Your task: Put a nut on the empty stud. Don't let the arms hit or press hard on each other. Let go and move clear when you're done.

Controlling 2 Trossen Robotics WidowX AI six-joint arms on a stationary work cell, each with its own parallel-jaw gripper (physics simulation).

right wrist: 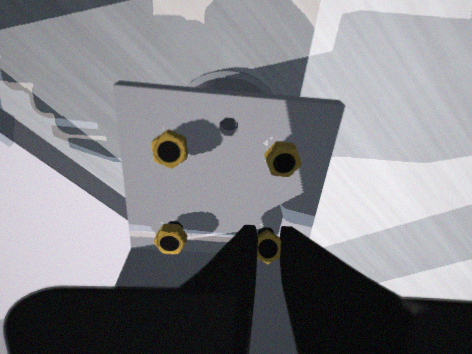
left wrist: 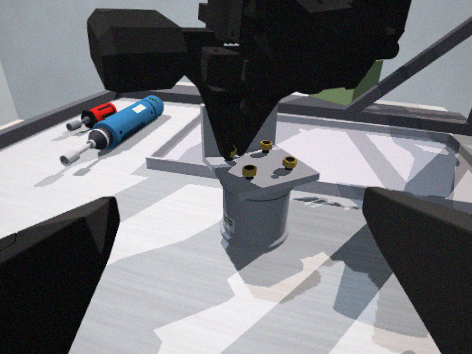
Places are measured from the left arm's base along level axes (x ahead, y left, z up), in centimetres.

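Where they show: left gripper, between the fingertips: (left wrist: pixel 242 204); right gripper, between the fingertips: (right wrist: pixel 267 237) (left wrist: pixel 231 154).
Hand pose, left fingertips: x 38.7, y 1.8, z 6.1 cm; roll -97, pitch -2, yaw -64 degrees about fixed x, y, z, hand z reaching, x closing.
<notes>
Each offset is from my left fingertips to the top centre of the thing.
A grey square plate (left wrist: pixel 302 175) (right wrist: pixel 215 185) tops a grey cylinder {dy +3.6, dx +12.3, dz -4.1 cm} (left wrist: pixel 256 215). Three brass nuts stand on it away from the fingers: one {dy +3.8, dx +14.8, dz -4.0 cm} (left wrist: pixel 266 149) (right wrist: pixel 182 239), another {dy +1.1, dx +12.5, dz -4.0 cm} (left wrist: pixel 289 165) (right wrist: pixel 183 145) and a third {dy +3.4, dx +9.8, dz -4.0 cm} (left wrist: pixel 249 174) (right wrist: pixel 280 147). My right gripper (left wrist: pixel 231 154) (right wrist: pixel 267 237) is shut on a fourth brass nut {dy +6.0, dx +12.1, dz -3.7 cm} (left wrist: pixel 233 150) (right wrist: pixel 278 250) at the plate's remaining corner; a dark bit shows just behind this nut. Whether it is fully seated on its stud is hidden. My left gripper (left wrist: pixel 242 204) is wide open and empty, back from the cylinder.
The right arm (left wrist: pixel 300 55) reaches over the plate in the left wrist view. A blue tool {dy +29.4, dx +23.5, dz -7.5 cm} (left wrist: pixel 132 120) and a red tool {dy +37.9, dx +25.7, dz -8.6 cm} (left wrist: pixel 101 112) lie at the left. Behind the cylinder are a shallow tray (left wrist: pixel 180 165) and a green box {dy +0.9, dx +57.8, dz -1.6 cm} (left wrist: pixel 345 95).
</notes>
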